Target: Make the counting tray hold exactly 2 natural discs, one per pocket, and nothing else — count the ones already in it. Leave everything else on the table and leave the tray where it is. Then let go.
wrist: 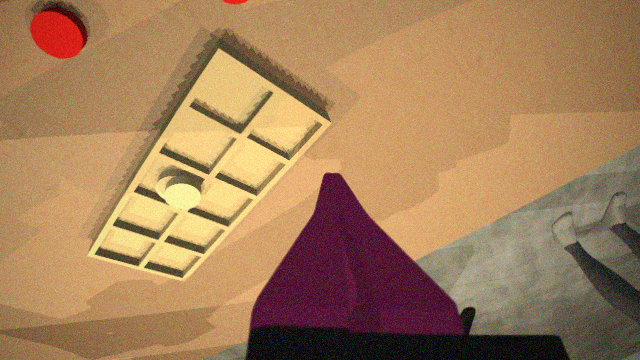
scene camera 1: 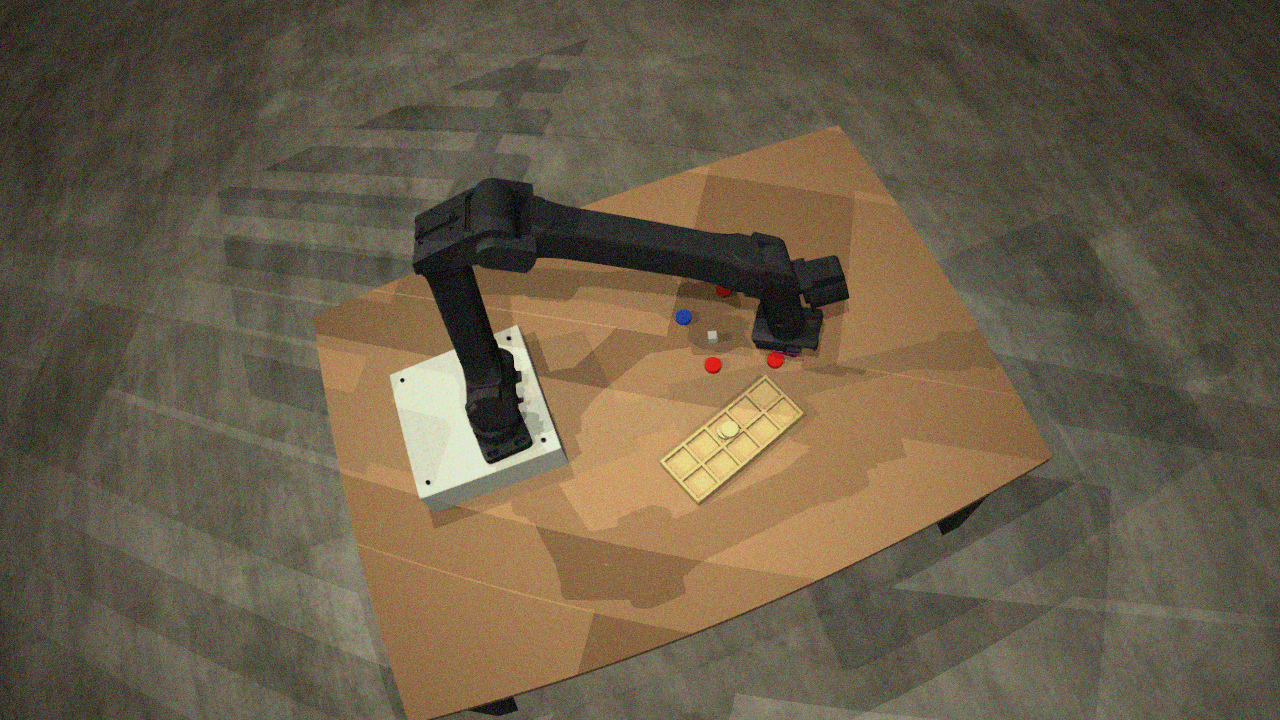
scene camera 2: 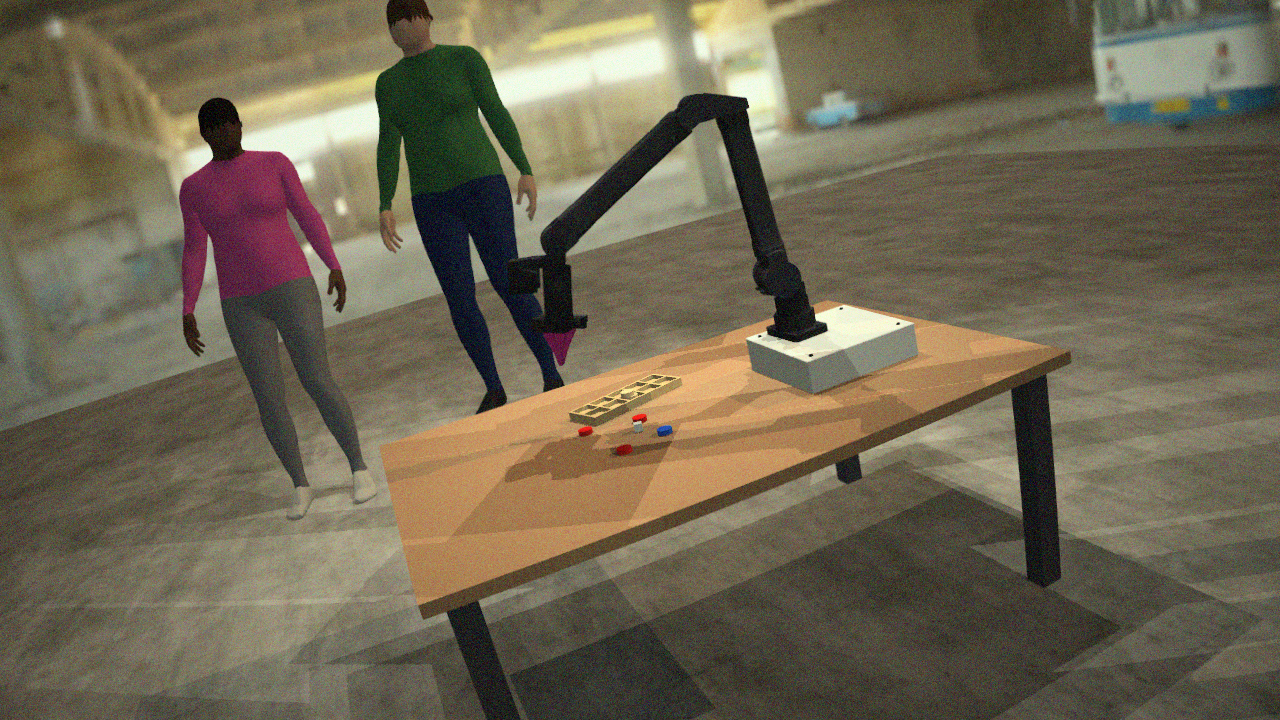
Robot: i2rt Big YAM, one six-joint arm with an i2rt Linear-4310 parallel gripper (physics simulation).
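The counting tray [scene camera 1: 751, 457] [scene camera 2: 586, 419] [wrist: 256, 196] is a pale two-row grid on the table. Two pale natural discs overlap in it. The upper disc [scene camera 1: 729, 428] [wrist: 183, 196] lies offset over the lower one, reaching across a divider by the middle of the tray. The lower disc [wrist: 162, 186] is largely hidden in a pocket of the row nearer the red discs. The other pockets in view look empty. My gripper [scene camera 1: 787, 354] [scene camera 2: 561, 361] [wrist: 330, 183] is shut and empty, its magenta fingers together, high above the table beyond the tray's far end.
Three red discs [scene camera 1: 712, 364] [scene camera 1: 775, 360] [scene camera 1: 724, 290], a blue disc [scene camera 1: 682, 317] [scene camera 2: 664, 430] and a small whitish cube [scene camera 1: 712, 336] [scene camera 2: 637, 427] lie beside the tray. The white base box [scene camera 1: 447, 447] [scene camera 2: 859, 344] is at one side. Two people stand behind the table.
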